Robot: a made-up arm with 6 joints.
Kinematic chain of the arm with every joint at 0, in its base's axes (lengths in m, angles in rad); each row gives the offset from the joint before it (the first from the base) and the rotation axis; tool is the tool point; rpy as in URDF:
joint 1: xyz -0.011 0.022 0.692 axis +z
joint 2: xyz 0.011 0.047 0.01 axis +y
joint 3: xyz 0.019 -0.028 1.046 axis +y
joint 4: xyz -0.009 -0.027 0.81 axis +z
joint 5: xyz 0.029 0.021 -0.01 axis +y
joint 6: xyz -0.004 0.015 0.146 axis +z
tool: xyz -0.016 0 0.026 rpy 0 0 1.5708
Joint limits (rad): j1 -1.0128..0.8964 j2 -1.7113..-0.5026 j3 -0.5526..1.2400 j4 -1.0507..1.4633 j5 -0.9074..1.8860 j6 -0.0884..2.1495
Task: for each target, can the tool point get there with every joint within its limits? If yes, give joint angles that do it. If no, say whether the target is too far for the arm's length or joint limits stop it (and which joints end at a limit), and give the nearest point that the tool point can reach.
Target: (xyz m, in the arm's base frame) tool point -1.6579 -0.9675 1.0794
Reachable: yes | joints 0.5451 -1.4558 0.2638 0.1879 -0.6896 0.1037
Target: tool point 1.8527 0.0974 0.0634
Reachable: no: joint limits stop it (at a limit: joint 2, joint 3, joint 6) | nearest point 0.1791 0.0297 2.0711 | short by 2.615 m
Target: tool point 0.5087 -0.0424 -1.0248
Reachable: no: joint limits stop it (at a limit: joint 1, joint 2, joint 3, joint 5, joint 6) | nearest point -1.0014 -1.2713 -0.0951 | short by 2.158 m
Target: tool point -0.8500 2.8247 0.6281
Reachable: no: too far | nearest point -0.9475 1.7649 0.6502 | short by 1.065 m
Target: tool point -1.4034 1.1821 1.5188
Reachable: yes | joints -0.6856 -1.3041 0.3232 1.1948 -0.0592 1.7846
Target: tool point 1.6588 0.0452 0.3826
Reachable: no: joint limits stop it (at a limit: joint 2, joint 3, joint 6) | nearest point 0.1823 0.0247 2.0736 | short by 2.245 m
